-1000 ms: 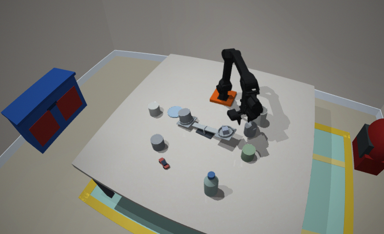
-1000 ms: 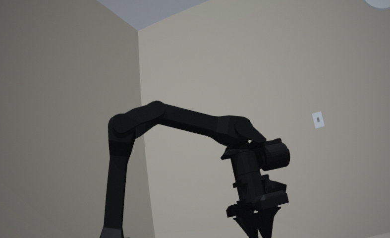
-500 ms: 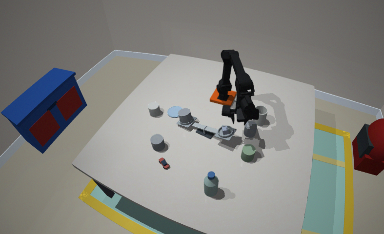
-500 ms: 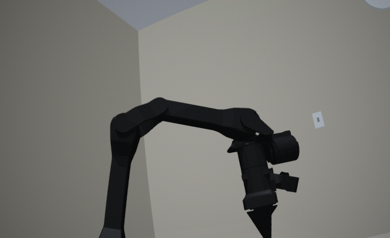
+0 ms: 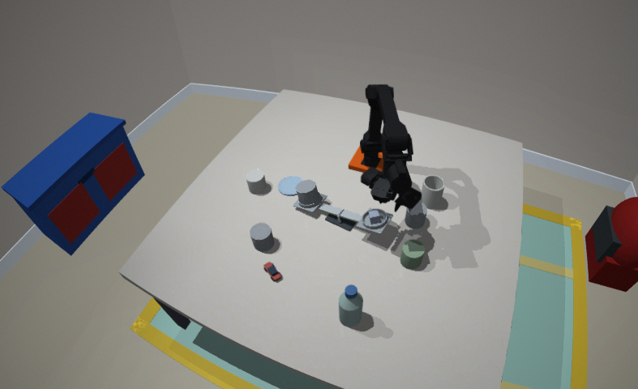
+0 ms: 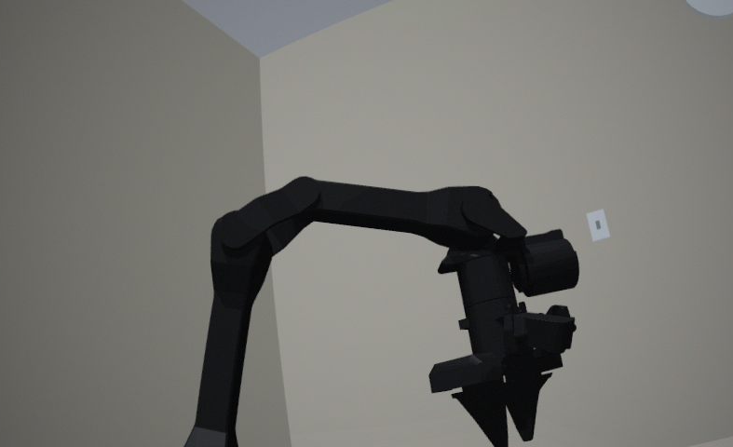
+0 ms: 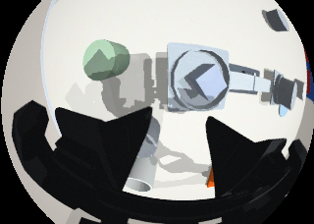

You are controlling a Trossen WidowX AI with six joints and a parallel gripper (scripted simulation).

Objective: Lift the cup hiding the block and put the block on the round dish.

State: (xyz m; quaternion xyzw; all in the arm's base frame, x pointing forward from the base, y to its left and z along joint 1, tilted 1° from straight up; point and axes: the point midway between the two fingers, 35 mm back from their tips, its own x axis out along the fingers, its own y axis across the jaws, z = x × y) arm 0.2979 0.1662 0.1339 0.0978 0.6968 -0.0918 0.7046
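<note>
Now: the grey block 2 cm ahead of my gripper tip, 4 cm to the right of it and 4 cm below it. The rest, counted from my gripper tip: bottle: 34 cm ahead, 2 cm to the left, 1 cm below; then toy car: 30 cm ahead, 26 cm to the right, 11 cm below; then green cylinder: 7 cm ahead, 10 cm to the left, 9 cm below.
</note>
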